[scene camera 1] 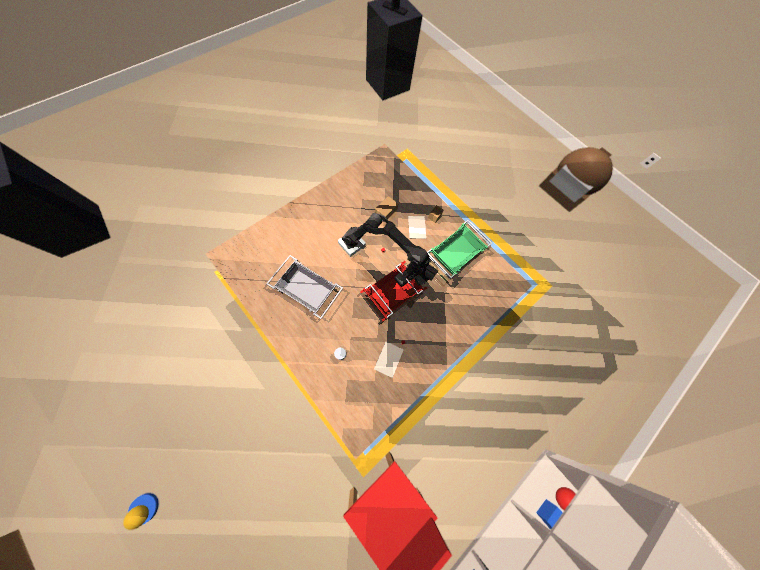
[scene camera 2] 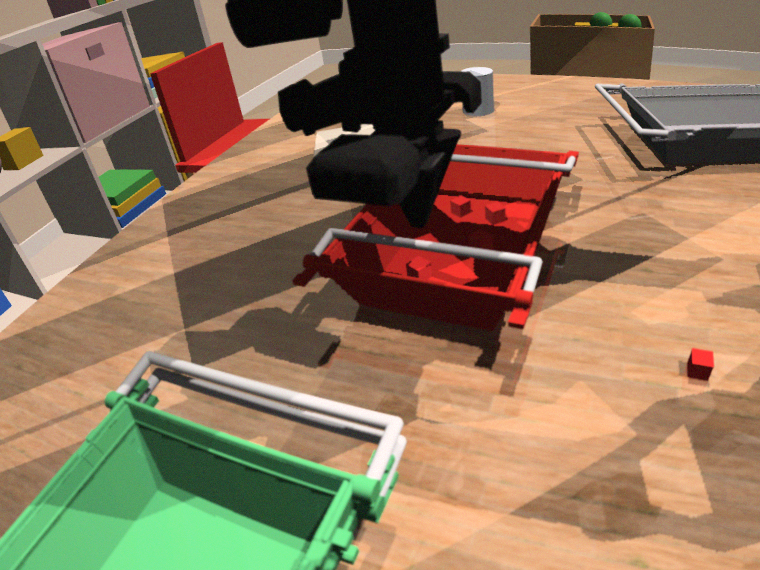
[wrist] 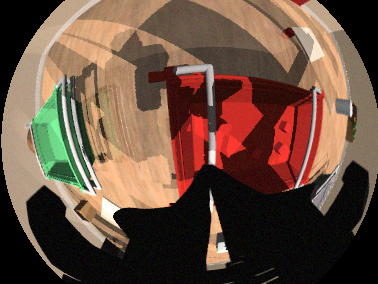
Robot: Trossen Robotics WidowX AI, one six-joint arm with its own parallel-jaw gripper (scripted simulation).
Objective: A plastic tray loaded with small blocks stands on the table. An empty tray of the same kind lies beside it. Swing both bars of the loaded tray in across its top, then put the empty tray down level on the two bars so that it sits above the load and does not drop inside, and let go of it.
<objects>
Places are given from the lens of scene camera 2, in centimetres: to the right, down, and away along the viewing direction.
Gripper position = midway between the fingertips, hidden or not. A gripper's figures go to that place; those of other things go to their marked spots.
gripper (scene camera 2: 419,225): 3, -5, 41
red block (scene camera 2: 700,364): 24, 6, 35
</objects>
